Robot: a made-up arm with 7 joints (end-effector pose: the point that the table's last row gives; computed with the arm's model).
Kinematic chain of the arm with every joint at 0, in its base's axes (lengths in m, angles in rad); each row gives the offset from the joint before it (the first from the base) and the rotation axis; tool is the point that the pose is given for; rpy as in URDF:
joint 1: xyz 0 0 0.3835 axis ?
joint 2: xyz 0 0 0 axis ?
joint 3: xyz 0 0 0.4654 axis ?
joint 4: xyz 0.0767 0 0 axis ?
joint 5: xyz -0.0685 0 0.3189 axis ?
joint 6: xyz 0 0 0 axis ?
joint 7: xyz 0.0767 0 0 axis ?
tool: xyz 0 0 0 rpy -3.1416 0 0
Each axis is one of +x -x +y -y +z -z.
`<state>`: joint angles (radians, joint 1 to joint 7).
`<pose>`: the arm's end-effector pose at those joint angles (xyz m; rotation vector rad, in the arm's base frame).
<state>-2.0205 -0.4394 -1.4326 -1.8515 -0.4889 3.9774 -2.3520</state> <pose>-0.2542 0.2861 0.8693 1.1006 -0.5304 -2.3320</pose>
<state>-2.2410 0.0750 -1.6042 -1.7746 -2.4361 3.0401 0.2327</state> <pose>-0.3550 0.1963 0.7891 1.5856 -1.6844 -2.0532</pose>
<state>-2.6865 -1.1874 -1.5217 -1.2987 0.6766 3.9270 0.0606</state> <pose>0.4090 0.5376 0.6064 -1.5154 0.7441 -0.1014</pose>
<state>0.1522 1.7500 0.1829 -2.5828 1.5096 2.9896 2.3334</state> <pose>0.1636 0.0076 0.0263 -0.5283 -1.8311 0.2363</pose>
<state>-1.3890 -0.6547 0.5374 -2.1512 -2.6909 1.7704 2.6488</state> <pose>0.2460 -0.0716 0.8438 0.1834 -0.1974 1.7068</pose>
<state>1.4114 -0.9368 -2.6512 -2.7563 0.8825 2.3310 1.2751</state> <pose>0.0618 -0.3145 0.2391 0.4032 2.0227 1.6376</pose>
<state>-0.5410 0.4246 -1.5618 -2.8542 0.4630 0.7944 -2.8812</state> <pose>-0.0440 -0.2092 0.4757 -1.4771 0.0305 -1.7929</pose>
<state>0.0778 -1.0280 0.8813 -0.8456 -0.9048 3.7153 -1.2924</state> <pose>-0.5893 0.1507 0.8430 -1.3429 -0.1468 1.4908</pose>
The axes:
joint 1: +z
joint 2: +y
joint 3: +z
joint 4: -y
joint 5: +z
joint 6: -y
joint 7: -z

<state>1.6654 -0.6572 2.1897 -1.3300 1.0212 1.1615 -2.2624</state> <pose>-0.2876 -0.6220 0.6962 -2.8738 0.1094 -1.1172</pose>
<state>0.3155 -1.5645 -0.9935 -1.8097 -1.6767 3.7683 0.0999</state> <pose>-0.3540 -0.3952 0.6333 0.5180 -0.0330 2.0495</pose>
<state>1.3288 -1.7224 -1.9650 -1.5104 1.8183 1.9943 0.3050</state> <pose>0.2792 -0.5965 0.0975 0.6028 0.6735 0.0618</pose>
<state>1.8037 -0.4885 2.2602 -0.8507 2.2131 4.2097 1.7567</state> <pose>-0.0970 -0.4595 0.9123 1.8855 -0.4873 -1.7709</pose>
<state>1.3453 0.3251 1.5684 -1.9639 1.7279 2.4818 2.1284</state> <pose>-0.3861 0.2722 0.7239 1.6012 -0.5912 -1.1489</pose>
